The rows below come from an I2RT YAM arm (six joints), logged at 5 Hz.
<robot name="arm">
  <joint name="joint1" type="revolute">
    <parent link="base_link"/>
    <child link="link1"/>
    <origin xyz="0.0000 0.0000 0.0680"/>
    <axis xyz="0 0 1"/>
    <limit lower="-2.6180" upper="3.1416"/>
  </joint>
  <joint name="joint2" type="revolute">
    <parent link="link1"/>
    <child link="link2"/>
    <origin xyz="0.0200 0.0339 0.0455"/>
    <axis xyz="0 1 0"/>
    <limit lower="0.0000" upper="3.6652"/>
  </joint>
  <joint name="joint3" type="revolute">
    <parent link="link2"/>
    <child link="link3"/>
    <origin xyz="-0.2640 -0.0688 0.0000"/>
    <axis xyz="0 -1 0"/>
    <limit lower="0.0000" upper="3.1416"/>
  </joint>
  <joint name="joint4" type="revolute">
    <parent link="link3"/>
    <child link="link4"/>
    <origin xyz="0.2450 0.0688 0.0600"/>
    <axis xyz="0 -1 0"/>
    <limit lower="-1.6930" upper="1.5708"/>
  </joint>
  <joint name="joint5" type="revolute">
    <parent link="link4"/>
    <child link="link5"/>
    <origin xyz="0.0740 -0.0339 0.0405"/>
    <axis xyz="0 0 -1"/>
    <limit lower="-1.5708" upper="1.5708"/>
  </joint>
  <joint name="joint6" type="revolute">
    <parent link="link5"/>
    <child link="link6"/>
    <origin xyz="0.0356 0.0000 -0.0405"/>
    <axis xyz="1 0 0"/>
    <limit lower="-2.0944" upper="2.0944"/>
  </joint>
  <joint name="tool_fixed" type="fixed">
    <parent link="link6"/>
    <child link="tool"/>
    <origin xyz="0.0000 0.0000 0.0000" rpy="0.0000 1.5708 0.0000"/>
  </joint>
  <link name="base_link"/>
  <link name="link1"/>
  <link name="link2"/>
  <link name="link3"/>
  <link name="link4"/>
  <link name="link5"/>
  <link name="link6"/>
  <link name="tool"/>
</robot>
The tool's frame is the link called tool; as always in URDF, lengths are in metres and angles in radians.
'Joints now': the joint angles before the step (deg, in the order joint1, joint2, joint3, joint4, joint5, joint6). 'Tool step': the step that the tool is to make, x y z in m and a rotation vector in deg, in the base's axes. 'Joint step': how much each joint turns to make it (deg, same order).
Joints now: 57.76, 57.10, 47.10, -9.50, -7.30, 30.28
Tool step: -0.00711, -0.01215, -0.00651, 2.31, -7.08, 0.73
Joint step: -0.01, -4.57, -5.43, 6.01, 0.67, -4.80
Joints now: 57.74, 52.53, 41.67, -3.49, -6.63, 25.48
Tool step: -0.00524, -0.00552, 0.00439, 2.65, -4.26, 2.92
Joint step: 0.00, -2.43, -1.60, 3.31, -2.38, -2.78
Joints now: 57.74, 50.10, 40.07, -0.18, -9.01, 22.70
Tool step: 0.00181, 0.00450, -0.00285, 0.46, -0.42, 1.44
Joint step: 0.00, 1.22, -0.48, 2.25, -1.40, -0.36
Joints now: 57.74, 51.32, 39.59, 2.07, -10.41, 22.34
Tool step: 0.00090, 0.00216, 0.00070, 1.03, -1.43, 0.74
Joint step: 0.00, 0.51, -0.30, 2.30, -0.63, -0.78
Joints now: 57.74, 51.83, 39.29, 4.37, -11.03, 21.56
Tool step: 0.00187, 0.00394, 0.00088, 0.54, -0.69, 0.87
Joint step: 0.01, 1.15, 0.29, 1.60, -0.82, -0.42
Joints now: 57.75, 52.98, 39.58, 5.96, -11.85, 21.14
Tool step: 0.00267, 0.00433, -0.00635, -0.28, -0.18, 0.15
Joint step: 0.00, 1.42, -0.81, 2.03, -0.11, -0.33
